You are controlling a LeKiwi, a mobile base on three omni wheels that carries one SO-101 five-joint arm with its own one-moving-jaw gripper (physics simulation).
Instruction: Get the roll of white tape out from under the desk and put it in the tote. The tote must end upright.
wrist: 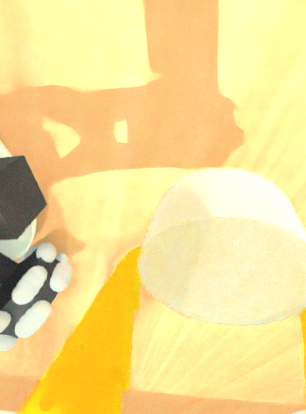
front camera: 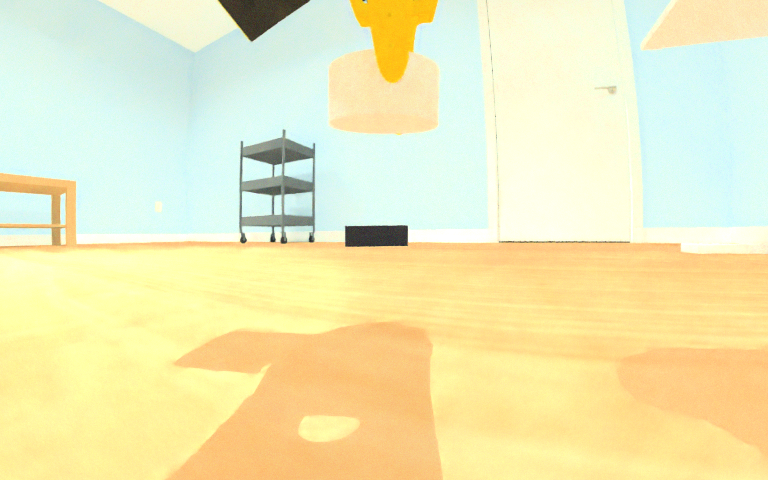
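The roll of white tape is held up off the floor, its round flat face downward in the front view. My gripper is shut on it, with the yellow jaws on two opposite sides; the right jaw is mostly cut off in the wrist view. A low black box, which looks like the tote, stands on the floor far ahead, near the back wall and roughly at the centre of the front view. Its inside does not show. Part of the white desk shows at the upper right.
A grey three-tier cart stands left of the black box. A wooden table is at the far left. A white door is right of the box. The desk's foot lies at the right edge. One of my wheels shows in the wrist view.
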